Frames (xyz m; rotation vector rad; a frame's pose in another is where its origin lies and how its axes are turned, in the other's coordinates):
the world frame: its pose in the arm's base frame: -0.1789 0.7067 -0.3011 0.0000 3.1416 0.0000
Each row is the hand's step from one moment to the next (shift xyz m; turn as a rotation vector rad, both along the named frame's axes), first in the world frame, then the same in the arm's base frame.
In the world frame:
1: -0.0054 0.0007 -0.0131 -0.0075 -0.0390 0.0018
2: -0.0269 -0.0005 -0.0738 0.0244 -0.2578 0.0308
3: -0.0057 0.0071 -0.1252 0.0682 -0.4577 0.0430
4: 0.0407 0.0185 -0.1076 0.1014 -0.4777 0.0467
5: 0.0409 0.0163 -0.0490 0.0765 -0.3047 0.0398
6: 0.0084 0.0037 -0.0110 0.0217 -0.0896 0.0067
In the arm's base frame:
1: 0.0054 0.0007 0.0131 0.0075 -0.0390 -0.0018
2: 0.0269 -0.0005 0.0738 -0.0244 -0.2578 -0.0308
3: 0.0057 0.0071 0.1252 -0.0682 -0.4577 -0.0430
4: -0.0407 0.0185 0.1076 -0.1014 -0.4777 -0.0467
5: -0.0409 0.0163 0.0490 -0.0765 -0.3047 -0.0398
6: -0.0084 0.0037 0.0110 -0.0217 -0.0896 -0.0067

